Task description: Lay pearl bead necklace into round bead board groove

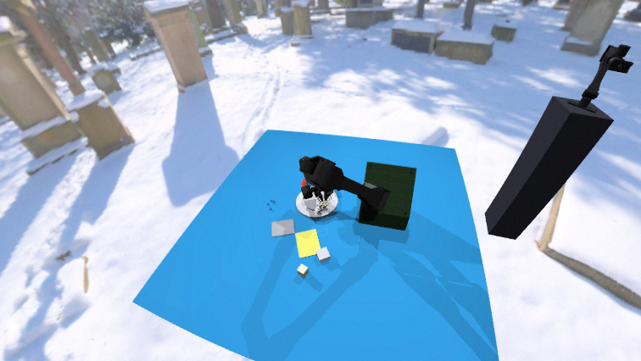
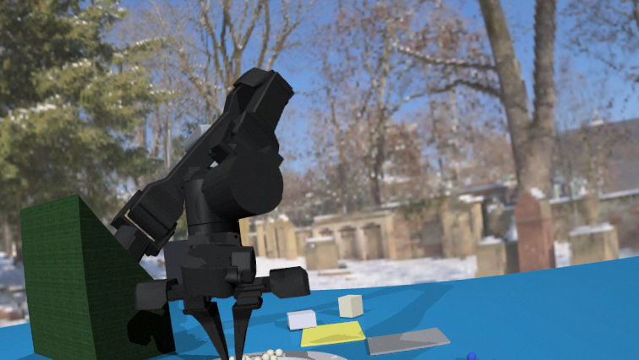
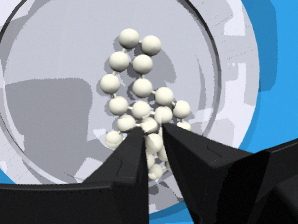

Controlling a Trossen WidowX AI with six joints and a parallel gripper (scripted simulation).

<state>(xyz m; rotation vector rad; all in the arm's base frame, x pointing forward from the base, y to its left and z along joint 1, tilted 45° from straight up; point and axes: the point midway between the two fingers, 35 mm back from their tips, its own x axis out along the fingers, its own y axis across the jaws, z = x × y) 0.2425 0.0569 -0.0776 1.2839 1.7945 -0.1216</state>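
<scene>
Right now the round white bead board is 4 cm ahead of my gripper tip and 1 cm below it. From my gripper tip the other things lie so: yellow tile (1 cm behind, 23 cm to the left, 2 cm below); then red object (14 cm ahead, 11 cm to the right, 2 cm below); then grey tile (12 cm ahead, 19 cm to the left, 2 cm below).
</scene>
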